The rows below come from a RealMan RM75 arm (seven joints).
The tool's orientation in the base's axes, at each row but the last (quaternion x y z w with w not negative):
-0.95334 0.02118 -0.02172 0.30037
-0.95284 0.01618 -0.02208 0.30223
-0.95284 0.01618 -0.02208 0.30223
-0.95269 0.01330 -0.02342 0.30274
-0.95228 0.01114 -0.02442 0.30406
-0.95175 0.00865 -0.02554 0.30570
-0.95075 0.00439 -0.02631 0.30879
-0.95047 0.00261 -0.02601 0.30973
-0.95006 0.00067 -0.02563 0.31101
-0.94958 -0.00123 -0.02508 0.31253
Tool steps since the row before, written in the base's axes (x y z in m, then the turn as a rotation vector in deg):
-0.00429 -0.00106 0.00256 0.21 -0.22 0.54
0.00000 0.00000 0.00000 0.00 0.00 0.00
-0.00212 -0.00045 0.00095 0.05 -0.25 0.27
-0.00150 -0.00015 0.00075 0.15 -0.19 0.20
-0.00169 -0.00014 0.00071 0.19 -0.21 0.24
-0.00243 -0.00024 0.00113 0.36 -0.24 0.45
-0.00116 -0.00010 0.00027 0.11 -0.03 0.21
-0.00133 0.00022 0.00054 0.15 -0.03 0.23
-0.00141 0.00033 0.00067 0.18 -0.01 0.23
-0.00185 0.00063 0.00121 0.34 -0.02 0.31
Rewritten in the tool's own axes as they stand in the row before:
-0.00415 -0.00048 -0.00293 0.24 -0.14 -0.56
0.00000 0.00000 0.00000 0.00 0.00 0.00
-0.00207 -0.00014 -0.00114 0.07 0.05 -0.36
-0.00146 -0.00029 -0.00078 0.16 0.04 -0.26
-0.00165 -0.00029 -0.00075 0.21 0.03 -0.31
-0.00237 -0.00046 -0.00119 0.39 -0.07 -0.49
-0.00114 -0.00009 -0.00034 0.12 -0.10 -0.18
-0.00131 -0.00051 -0.00037 0.16 -0.11 -0.20
-0.00138 -0.00068 -0.00041 0.19 -0.13 -0.18
-0.00180 -0.00126 -0.00068 0.35 -0.16 -0.24

